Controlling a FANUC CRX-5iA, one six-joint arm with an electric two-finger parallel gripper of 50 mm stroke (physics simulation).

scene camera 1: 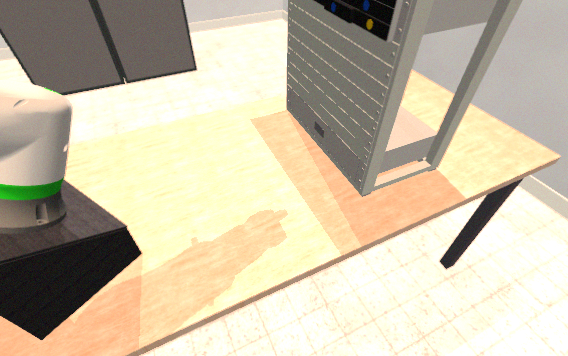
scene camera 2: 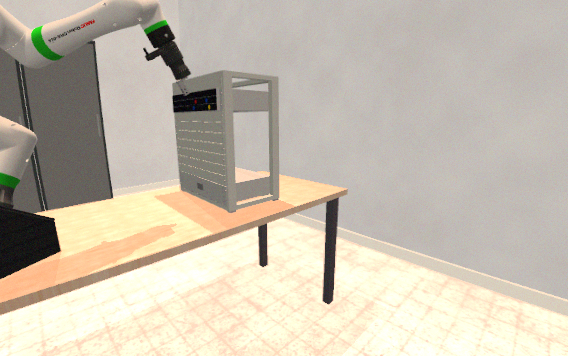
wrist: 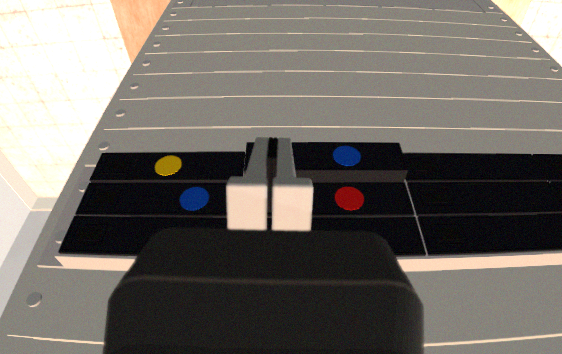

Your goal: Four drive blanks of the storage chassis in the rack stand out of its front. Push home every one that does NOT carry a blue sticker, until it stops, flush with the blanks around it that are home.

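Places are measured from the arm's base along level axes (x ahead, y left, z up), in centimetres.
Pixels of known places: gripper, fingertip midpoint: [scene camera 2: 187, 94] [wrist: 272, 160]; arm's base, origin of the base link: [scene camera 1: 19, 212].
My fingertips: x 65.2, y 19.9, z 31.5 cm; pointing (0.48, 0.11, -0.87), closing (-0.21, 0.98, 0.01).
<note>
Ahead of a thing's pixels: the offset from my fingertips to its top centre. "spot": to the spot under its first point. Level surfaces: height alone.
The storage chassis with black blanks is high in the rack @[dx +18.2, dy +13.6, dz +8.4 cm] [scene camera 1: 387, 115] [scene camera 2: 229, 150]. The bottom-row middle blank with a blue sticker [scene camera 1: 333, 7] [scene camera 2: 193, 108] [wrist: 346, 156] stands out; its upper side shows in the wrist view. The yellow-sticker blank [scene camera 1: 369, 24] [scene camera 2: 209, 107] [wrist: 168, 165], the other blue-sticker blank [scene camera 1: 366, 5] [scene camera 2: 206, 100] [wrist: 194, 198] and the red-sticker blank [scene camera 2: 195, 101] [wrist: 349, 198] look level with their neighbours. My gripper [scene camera 2: 186, 94] [wrist: 272, 160] is shut and empty, tilted down before the middle column; contact cannot be told. It hides parts of the blanks.
Grey filler panels @[spot: dx +6.2, dy +6.2, dz -19.3 cm] [scene camera 1: 335, 65] [wrist: 320, 85] cover the rack front below the chassis. The rack stands on the wooden table @[dz -49.9 cm] [scene camera 1: 200, 165] [scene camera 2: 120, 215]. The arm's black base block [scene camera 1: 75, 270] [scene camera 2: 30, 240] is at the left, and a dark cabinet [scene camera 1: 150, 40] [scene camera 2: 65, 125] stands behind.
</note>
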